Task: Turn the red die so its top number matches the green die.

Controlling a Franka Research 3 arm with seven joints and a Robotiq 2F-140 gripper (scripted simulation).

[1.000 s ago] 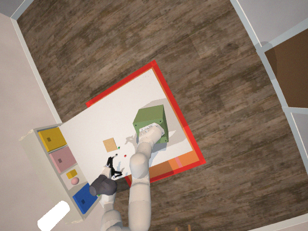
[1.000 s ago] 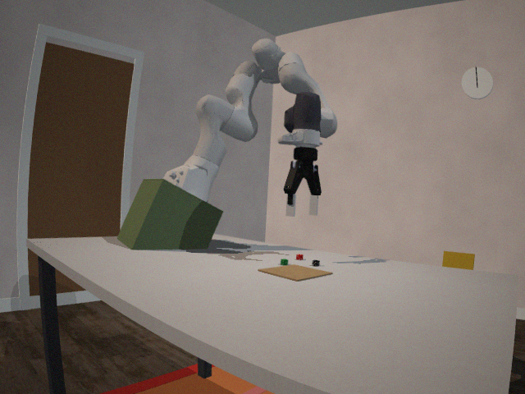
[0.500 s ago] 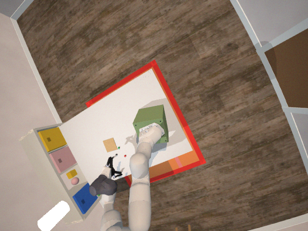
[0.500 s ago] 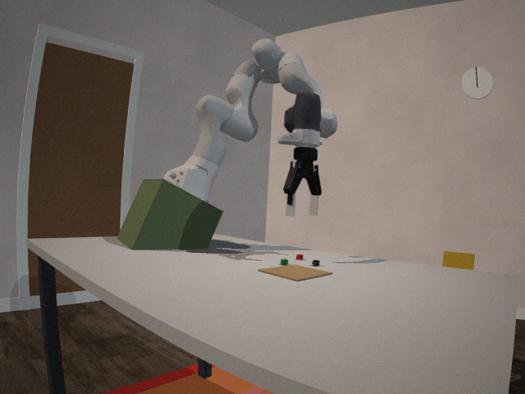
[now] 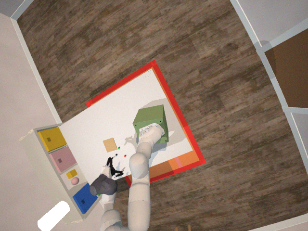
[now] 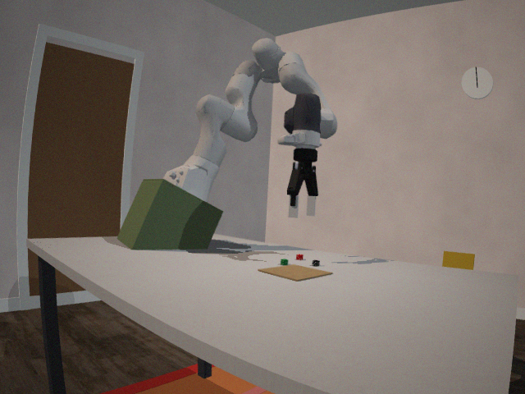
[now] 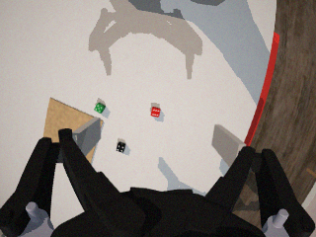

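Right now my hand is 140 mm above the red die. From my hand the other things lie so: green die 140 mm below, 110 mm to the right, 10 mm ahead; then tan mat 190 mm to the right, 140 mm below, 80 mm ahead; then black die 140 mm below, 90 mm ahead, 60 mm to the right.
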